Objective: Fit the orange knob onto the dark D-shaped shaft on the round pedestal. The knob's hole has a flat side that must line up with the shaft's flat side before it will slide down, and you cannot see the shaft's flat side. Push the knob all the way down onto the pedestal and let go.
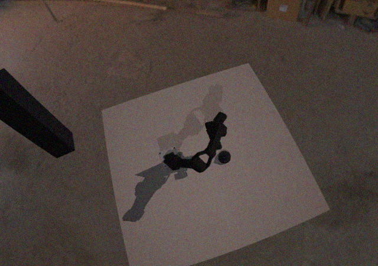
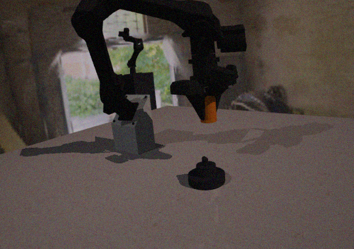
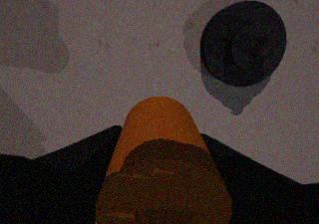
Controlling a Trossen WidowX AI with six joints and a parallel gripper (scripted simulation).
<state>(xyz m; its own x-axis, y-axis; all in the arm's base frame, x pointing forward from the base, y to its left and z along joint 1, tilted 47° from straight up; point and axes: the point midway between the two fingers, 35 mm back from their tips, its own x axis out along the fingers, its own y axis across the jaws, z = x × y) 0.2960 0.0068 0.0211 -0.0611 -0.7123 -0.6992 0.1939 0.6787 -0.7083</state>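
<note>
Right now my gripper tip is 100 mm above the dark round pedestal, 90 mm to the left of it and 40 mm short of it. From my gripper tip the other things lie so: orange knob 20 mm above.
</note>
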